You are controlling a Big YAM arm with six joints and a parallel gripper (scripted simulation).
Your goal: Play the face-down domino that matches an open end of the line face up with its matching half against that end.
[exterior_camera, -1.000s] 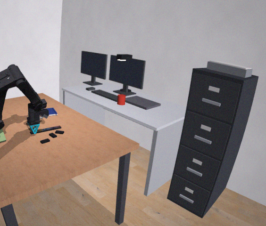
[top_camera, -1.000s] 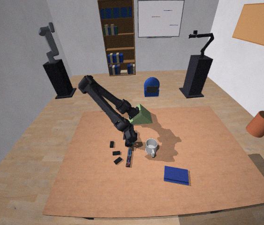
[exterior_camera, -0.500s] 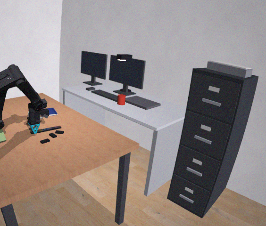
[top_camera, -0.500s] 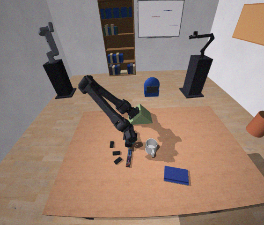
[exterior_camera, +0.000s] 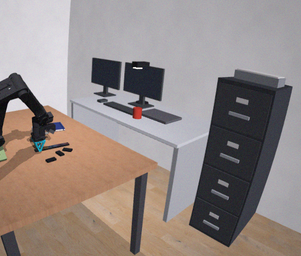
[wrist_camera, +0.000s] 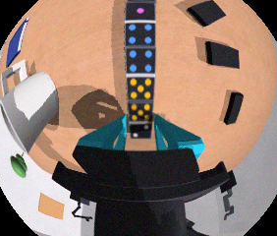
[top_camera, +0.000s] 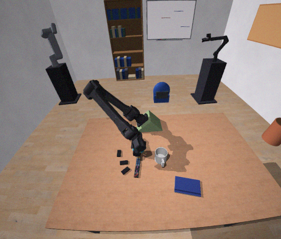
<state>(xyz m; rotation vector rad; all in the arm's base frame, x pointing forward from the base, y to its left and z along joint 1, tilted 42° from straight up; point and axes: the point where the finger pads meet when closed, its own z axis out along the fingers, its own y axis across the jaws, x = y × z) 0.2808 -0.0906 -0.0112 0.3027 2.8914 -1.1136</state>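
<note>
Right now my hand is right at the domino. Round my hand: blue book 29 cm ahead, 27 cm to the left.
</note>
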